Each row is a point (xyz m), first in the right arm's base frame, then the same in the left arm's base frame.
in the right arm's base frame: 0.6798 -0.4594 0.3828
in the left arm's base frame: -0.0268 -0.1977 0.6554
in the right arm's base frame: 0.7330 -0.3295 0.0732
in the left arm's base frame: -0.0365 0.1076 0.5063
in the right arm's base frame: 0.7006 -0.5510 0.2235
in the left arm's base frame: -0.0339 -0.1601 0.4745
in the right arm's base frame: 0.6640 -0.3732 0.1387
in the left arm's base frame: -0.0907 0.0225 0.5342
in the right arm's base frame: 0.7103 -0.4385 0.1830
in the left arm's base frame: -0.0351 -0.0483 0.5180
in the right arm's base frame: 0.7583 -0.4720 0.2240
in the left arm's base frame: 0.0207 -0.0929 0.5201
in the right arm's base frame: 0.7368 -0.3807 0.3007
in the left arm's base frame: 0.0115 -0.0774 0.6399
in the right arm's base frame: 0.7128 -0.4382 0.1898
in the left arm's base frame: -0.0314 -0.0521 0.5229
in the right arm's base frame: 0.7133 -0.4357 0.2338
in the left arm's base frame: -0.0226 -0.0786 0.5570
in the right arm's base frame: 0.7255 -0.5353 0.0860
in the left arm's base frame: -0.0358 -0.0557 0.3803
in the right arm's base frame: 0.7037 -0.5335 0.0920
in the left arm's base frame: -0.0561 -0.0614 0.3886
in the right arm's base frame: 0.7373 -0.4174 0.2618
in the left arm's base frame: 0.0057 -0.0796 0.5868
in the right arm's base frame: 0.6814 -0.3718 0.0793
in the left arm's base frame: -0.0848 0.0646 0.4891
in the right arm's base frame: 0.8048 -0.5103 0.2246
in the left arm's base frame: 0.0675 -0.1152 0.4895
